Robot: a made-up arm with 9 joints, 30 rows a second.
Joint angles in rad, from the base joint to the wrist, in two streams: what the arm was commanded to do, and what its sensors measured. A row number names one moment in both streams.
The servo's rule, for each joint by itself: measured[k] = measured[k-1] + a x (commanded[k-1-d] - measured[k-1]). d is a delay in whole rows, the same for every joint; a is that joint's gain. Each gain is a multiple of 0.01, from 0.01 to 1. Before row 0 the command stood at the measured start. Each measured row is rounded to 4 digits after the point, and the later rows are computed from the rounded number. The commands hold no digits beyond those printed.
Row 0, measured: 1.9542, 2.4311, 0.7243, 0.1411, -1.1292, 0.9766, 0.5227, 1.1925, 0.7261
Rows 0 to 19, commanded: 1.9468, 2.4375, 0.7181, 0.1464, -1.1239, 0.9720, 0.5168, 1.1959, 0.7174; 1.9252, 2.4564, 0.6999, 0.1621, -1.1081, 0.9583, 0.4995, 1.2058, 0.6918; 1.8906, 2.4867, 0.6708, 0.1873, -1.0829, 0.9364, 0.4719, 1.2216, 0.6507; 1.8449, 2.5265, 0.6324, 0.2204, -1.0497, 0.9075, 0.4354, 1.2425, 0.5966; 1.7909, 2.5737, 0.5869, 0.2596, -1.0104, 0.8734, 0.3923, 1.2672, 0.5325; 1.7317, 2.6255, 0.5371, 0.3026, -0.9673, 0.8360, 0.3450, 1.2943, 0.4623; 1.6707, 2.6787, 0.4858, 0.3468, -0.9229, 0.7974, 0.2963, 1.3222, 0.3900; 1.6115, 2.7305, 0.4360, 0.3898, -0.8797, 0.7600, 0.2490, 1.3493, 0.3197; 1.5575, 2.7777, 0.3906, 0.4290, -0.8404, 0.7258, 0.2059, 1.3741, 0.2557; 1.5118, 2.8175, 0.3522, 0.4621, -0.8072, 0.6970, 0.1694, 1.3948, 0.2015; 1.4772, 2.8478, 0.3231, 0.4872, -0.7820, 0.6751, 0.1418, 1.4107, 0.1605; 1.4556, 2.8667, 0.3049, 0.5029, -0.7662, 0.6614, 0.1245, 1.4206, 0.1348; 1.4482, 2.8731, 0.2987, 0.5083, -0.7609, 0.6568, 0.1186, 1.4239, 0.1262; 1.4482, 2.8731, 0.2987, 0.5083, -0.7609, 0.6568, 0.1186, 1.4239, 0.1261; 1.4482, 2.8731, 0.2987, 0.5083, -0.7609, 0.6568, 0.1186, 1.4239, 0.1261; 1.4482, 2.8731, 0.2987, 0.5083, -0.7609, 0.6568, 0.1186, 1.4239, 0.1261; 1.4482, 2.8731, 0.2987, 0.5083, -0.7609, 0.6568, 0.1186, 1.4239, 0.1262; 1.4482, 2.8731, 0.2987, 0.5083, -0.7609, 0.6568, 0.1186, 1.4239, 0.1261; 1.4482, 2.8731, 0.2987, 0.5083, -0.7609, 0.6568, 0.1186, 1.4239, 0.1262; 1.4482, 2.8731, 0.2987, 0.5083, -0.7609, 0.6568, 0.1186, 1.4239, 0.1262
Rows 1 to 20, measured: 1.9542, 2.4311, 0.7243, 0.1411, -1.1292, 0.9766, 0.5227, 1.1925, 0.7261; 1.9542, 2.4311, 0.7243, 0.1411, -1.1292, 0.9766, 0.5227, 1.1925, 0.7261; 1.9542, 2.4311, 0.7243, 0.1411, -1.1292, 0.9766, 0.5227, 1.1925, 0.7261; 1.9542, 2.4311, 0.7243, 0.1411, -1.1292, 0.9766, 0.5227, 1.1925, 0.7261; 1.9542, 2.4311, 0.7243, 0.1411, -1.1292, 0.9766, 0.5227, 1.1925, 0.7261; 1.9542, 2.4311, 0.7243, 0.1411, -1.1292, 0.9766, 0.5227, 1.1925, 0.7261; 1.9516, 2.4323, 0.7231, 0.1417, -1.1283, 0.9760, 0.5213, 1.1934, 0.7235; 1.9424, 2.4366, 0.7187, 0.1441, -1.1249, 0.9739, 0.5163, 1.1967, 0.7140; 1.9243, 2.4456, 0.7096, 0.1493, -1.1178, 0.9694, 0.5061, 1.2034, 0.6950; 1.8965, 2.4602, 0.6949, 0.1578, -1.1062, 0.9620, 0.4898, 1.2140, 0.6655; 1.8595, 2.4806, 0.6744, 0.1700, -1.0899, 0.9514, 0.4674, 1.2284, 0.6256; 1.8148, 2.5067, 0.6483, 0.1859, -1.0691, 0.9376, 0.4392, 1.2462, 0.5766; 1.7644, 2.5377, 0.6174, 0.2052, -1.0442, 0.9208, 0.4063, 1.2667, 0.5206; 1.7109, 2.5724, 0.5829, 0.2274, -1.0162, 0.9015, 0.3701, 1.2890, 0.4603; 1.6572, 2.6094, 0.5464, 0.2516, -0.9863, 0.8804, 0.3323, 1.3120, 0.3989; 1.6063, 2.6469, 0.5095, 0.2769, -0.9559, 0.8584, 0.2948, 1.3344, 0.3397; 1.5611, 2.6831, 0.4741, 0.3021, -0.9263, 0.8364, 0.2596, 1.3550, 0.2859; 1.5242, 2.7161, 0.4420, 0.3262, -0.8991, 0.8154, 0.2285, 1.3727, 0.2406; 1.4976, 2.7444, 0.4148, 0.3481, -0.8756, 0.7964, 0.2032, 1.3865, 0.2063; 1.4803, 2.7676, 0.3927, 0.3673, -0.8561, 0.7796, 0.1837, 1.3966, 0.1822
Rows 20 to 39, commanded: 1.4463, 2.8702, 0.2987, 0.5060, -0.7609, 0.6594, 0.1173, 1.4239, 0.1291; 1.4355, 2.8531, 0.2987, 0.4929, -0.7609, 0.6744, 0.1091, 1.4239, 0.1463; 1.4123, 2.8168, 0.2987, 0.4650, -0.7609, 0.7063, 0.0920, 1.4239, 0.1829; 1.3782, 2.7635, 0.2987, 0.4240, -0.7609, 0.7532, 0.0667, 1.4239, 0.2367; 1.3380, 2.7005, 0.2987, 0.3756, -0.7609, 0.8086, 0.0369, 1.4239, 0.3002; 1.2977, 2.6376, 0.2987, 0.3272, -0.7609, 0.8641, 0.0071, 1.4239, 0.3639; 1.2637, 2.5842, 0.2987, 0.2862, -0.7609, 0.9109, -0.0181, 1.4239, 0.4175; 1.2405, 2.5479, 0.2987, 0.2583, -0.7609, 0.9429, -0.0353, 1.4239, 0.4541; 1.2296, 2.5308, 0.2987, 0.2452, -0.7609, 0.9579, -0.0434, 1.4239, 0.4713; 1.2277, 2.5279, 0.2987, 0.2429, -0.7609, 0.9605, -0.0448, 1.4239, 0.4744; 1.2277, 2.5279, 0.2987, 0.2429, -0.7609, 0.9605, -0.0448, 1.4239, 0.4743; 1.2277, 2.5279, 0.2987, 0.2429, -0.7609, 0.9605, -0.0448, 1.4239, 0.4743; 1.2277, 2.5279, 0.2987, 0.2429, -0.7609, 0.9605, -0.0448, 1.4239, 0.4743; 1.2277, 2.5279, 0.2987, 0.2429, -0.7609, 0.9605, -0.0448, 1.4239, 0.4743; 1.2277, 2.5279, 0.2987, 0.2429, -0.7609, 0.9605, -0.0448, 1.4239, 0.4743; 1.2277, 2.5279, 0.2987, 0.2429, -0.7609, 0.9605, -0.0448, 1.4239, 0.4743; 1.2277, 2.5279, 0.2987, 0.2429, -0.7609, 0.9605, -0.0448, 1.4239, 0.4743; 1.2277, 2.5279, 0.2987, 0.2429, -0.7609, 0.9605, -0.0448, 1.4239, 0.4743; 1.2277, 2.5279, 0.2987, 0.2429, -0.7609, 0.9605, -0.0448, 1.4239, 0.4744; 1.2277, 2.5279, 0.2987, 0.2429, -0.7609, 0.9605, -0.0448, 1.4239, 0.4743
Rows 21 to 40, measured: 1.4691, 2.7866, 0.3748, 0.3842, -0.8399, 0.7649, 0.1687, 1.4040, 0.1654; 1.4618, 2.8022, 0.3603, 0.3991, -0.8265, 0.7519, 0.1572, 1.4094, 0.1536; 1.4570, 2.8150, 0.3486, 0.4122, -0.8153, 0.7405, 0.1483, 1.4133, 0.1454; 1.4539, 2.8255, 0.3391, 0.4237, -0.8061, 0.7305, 0.1415, 1.4162, 0.1396; 1.4519, 2.8341, 0.3314, 0.4339, -0.7984, 0.7217, 0.1362, 1.4183, 0.1356; 1.4506, 2.8411, 0.3252, 0.4428, -0.7920, 0.7139, 0.1322, 1.4198, 0.1328; 1.4491, 2.8463, 0.3202, 0.4504, -0.7867, 0.7074, 0.1288, 1.4209, 0.1317; 1.4443, 2.8475, 0.3161, 0.4555, -0.7823, 0.7034, 0.1243, 1.4217, 0.1361; 1.4331, 2.8420, 0.3128, 0.4566, -0.7787, 0.7037, 0.1169, 1.4223, 0.1501; 1.4139, 2.8279, 0.3101, 0.4527, -0.7757, 0.7096, 0.1054, 1.4227, 0.1761; 1.3873, 2.8050, 0.3079, 0.4434, -0.7732, 0.7215, 0.0896, 1.4230, 0.2133; 1.3559, 2.7749, 0.3062, 0.4295, -0.7711, 0.7386, 0.0706, 1.4232, 0.2585; 1.3236, 2.7406, 0.3048, 0.4123, -0.7694, 0.7593, 0.0502, 1.4234, 0.3062; 1.2945, 2.7059, 0.3036, 0.3938, -0.7680, 0.7813, 0.0305, 1.4235, 0.3506; 1.2718, 2.6744, 0.3027, 0.3760, -0.7668, 0.8025, 0.0135, 1.4236, 0.3868; 1.2564, 2.6480, 0.3019, 0.3600, -0.7658, 0.8215, 0.0001, 1.4237, 0.4131; 1.2464, 2.6264, 0.3013, 0.3459, -0.7650, 0.8382, -0.0102, 1.4238, 0.4315; 1.2399, 2.6087, 0.3008, 0.3335, -0.7643, 0.8529, -0.0182, 1.4238, 0.4443; 1.2356, 2.5942, 0.3004, 0.3226, -0.7637, 0.8658, -0.0243, 1.4238, 0.4533; 1.2328, 2.5823, 0.3001, 0.3130, -0.7632, 0.8772, -0.0290, 1.4238, 0.4596
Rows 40 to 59, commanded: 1.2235, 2.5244, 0.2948, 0.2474, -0.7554, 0.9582, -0.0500, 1.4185, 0.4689; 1.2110, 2.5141, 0.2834, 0.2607, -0.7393, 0.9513, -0.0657, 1.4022, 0.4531; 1.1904, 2.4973, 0.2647, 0.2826, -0.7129, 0.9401, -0.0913, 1.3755, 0.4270; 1.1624, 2.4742, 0.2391, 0.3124, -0.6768, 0.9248, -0.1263, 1.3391, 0.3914; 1.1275, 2.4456, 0.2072, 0.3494, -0.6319, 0.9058, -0.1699, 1.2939, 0.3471; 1.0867, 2.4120, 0.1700, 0.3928, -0.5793, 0.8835, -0.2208, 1.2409, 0.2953; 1.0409, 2.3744, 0.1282, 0.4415, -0.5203, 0.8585, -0.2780, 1.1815, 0.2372; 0.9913, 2.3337, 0.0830, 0.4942, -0.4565, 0.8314, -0.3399, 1.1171, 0.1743; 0.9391, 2.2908, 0.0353, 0.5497, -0.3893, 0.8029, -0.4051, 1.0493, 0.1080; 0.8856, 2.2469, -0.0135, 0.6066, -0.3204, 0.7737, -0.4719, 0.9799, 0.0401; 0.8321, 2.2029, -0.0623, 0.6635, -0.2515, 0.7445, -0.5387, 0.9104, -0.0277; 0.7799, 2.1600, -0.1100, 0.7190, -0.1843, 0.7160, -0.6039, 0.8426, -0.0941; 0.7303, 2.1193, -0.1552, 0.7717, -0.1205, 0.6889, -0.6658, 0.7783, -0.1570; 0.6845, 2.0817, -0.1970, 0.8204, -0.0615, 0.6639, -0.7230, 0.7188, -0.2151; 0.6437, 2.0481, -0.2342, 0.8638, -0.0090, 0.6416, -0.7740, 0.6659, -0.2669; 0.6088, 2.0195, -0.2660, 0.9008, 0.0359, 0.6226, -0.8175, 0.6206, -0.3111; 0.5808, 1.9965, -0.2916, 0.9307, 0.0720, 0.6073, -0.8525, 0.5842, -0.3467; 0.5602, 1.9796, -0.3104, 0.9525, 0.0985, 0.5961, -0.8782, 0.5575, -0.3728; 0.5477, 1.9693, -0.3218, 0.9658, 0.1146, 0.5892, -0.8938, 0.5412, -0.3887; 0.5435, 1.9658, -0.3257, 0.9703, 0.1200, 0.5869, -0.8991, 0.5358, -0.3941
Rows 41 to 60, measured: 1.2310, 2.5725, 0.2998, 0.3046, -0.7628, 0.8872, -0.0326, 1.4238, 0.4640; 1.2298, 2.5645, 0.2996, 0.2972, -0.7625, 0.8960, -0.0354, 1.4238, 0.4671; 1.2291, 2.5579, 0.2994, 0.2907, -0.7622, 0.9037, -0.0376, 1.4238, 0.4693; 1.2286, 2.5525, 0.2993, 0.2850, -0.7620, 0.9105, -0.0393, 1.4238, 0.4708; 1.2283, 2.5481, 0.2992, 0.2799, -0.7618, 0.9165, -0.0406, 1.4238, 0.4719; 1.2281, 2.5445, 0.2991, 0.2755, -0.7616, 0.9218, -0.0416, 1.4238, 0.4726; 1.2265, 2.5409, 0.2983, 0.2721, -0.7605, 0.9262, -0.0435, 1.4224, 0.4715; 1.2211, 2.5361, 0.2955, 0.2707, -0.7569, 0.9292, -0.0486, 1.4169, 0.4660; 1.2104, 2.5291, 0.2896, 0.2721, -0.7494, 0.9305, -0.0584, 1.4057, 0.4543; 1.1936, 2.5192, 0.2800, 0.2769, -0.7371, 0.9298, -0.0740, 1.3877, 0.4354; 1.1705, 2.5060, 0.2662, 0.2856, -0.7192, 0.9269, -0.0961, 1.3624, 0.4089; 1.1412, 2.4891, 0.2479, 0.2985, -0.6954, 0.9217, -0.1248, 1.3296, 0.3748; 1.1061, 2.4685, 0.2252, 0.3157, -0.6656, 0.9141, -0.1600, 1.2896, 0.3335; 1.0659, 2.4442, 0.1982, 0.3371, -0.6301, 0.9042, -0.2014, 1.2430, 0.2857; 1.0215, 2.4166, 0.1672, 0.3626, -0.5892, 0.8920, -0.2483, 1.1907, 0.2324; 0.9739, 2.3861, 0.1329, 0.3919, -0.5435, 0.8778, -0.2997, 1.1338, 0.1747; 0.9243, 2.3531, 0.0958, 0.4245, -0.4939, 0.8618, -0.3547, 1.0735, 0.1140; 0.8738, 2.3183, 0.0567, 0.4598, -0.4413, 0.8443, -0.4120, 1.0112, 0.0516; 0.8236, 2.2825, 0.0164, 0.4972, -0.3868, 0.8257, -0.4704, 0.9483, -0.0110; 0.7749, 2.2464, -0.0241, 0.5360, -0.3315, 0.8063, -0.5285, 0.8863, -0.0722
